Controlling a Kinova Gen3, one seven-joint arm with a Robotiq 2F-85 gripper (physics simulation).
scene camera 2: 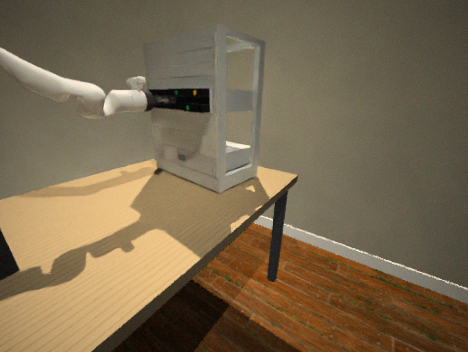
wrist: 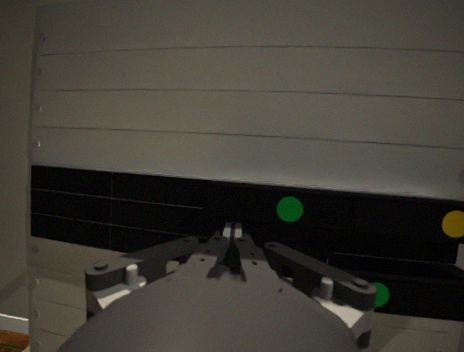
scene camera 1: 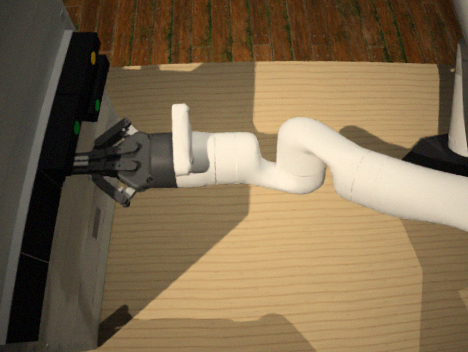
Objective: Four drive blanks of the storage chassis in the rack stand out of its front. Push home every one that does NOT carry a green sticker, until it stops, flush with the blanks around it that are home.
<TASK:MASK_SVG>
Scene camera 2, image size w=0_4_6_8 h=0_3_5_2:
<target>light grey rack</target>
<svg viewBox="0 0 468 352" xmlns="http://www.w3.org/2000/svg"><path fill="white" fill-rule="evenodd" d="M217 24L145 44L143 49L148 91L152 95L176 98L176 103L154 106L150 111L157 167L221 194L228 188L250 178L257 177L265 41ZM252 110L250 146L227 142L226 112ZM255 49L253 90L226 89L226 53ZM226 37L244 43L226 46Z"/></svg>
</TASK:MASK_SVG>
